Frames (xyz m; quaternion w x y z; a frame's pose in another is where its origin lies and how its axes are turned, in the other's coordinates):
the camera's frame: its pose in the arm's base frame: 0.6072 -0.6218 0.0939 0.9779 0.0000 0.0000 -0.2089
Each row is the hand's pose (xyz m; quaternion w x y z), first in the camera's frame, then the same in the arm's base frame.
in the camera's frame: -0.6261 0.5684 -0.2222 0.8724 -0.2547 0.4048 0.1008
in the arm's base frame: 0.2680 0.1528 -0.1283 0.8742 -0.1645 0.4491 -0.0837
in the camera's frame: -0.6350 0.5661 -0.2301 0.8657 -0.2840 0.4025 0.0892
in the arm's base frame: 0.2589 0.1543 -0.1362 0.8652 -0.1936 0.4529 -0.0936
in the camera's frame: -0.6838 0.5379 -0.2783 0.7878 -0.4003 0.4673 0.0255
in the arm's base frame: 0.2029 0.1485 -0.1844 0.7758 -0.2939 0.5406 -0.1396
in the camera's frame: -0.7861 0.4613 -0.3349 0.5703 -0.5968 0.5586 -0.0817
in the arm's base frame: 0.0782 0.1204 -0.2410 0.5406 -0.4669 0.6709 -0.1990
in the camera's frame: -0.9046 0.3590 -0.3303 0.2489 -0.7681 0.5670 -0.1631
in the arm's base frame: -0.0718 0.0755 -0.2364 0.2093 -0.6327 0.7149 -0.2115
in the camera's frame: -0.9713 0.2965 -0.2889 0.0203 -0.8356 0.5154 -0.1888
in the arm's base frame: -0.1582 0.0457 -0.1950 0.0196 0.7095 -0.6786 0.1889
